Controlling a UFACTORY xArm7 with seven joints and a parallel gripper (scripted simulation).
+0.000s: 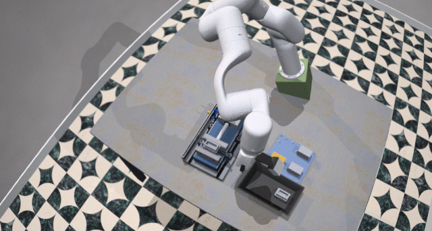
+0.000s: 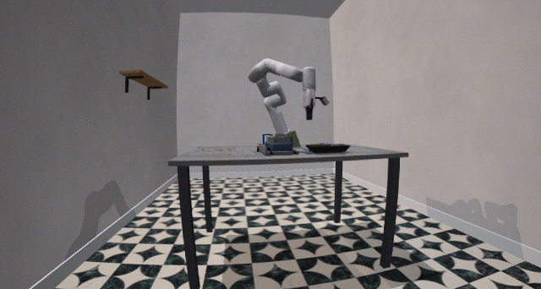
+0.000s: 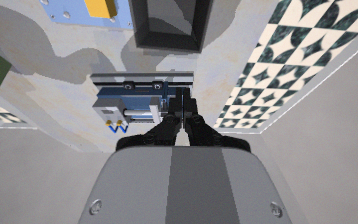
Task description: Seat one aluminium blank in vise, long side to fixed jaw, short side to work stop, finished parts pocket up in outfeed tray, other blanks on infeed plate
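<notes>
My hand is 160 mm to the left of the moving jaw, 140 mm above it and 80 mm past it. The rest, counted from my hand: fixed jaw (160 mm to the right, 140 mm below, 20 mm behind); brass blank (190 mm below, 130 mm behind, 100 mm to the left); dark work stop rod (120 mm to the right, 120 mm below, 50 mm behind).
</notes>
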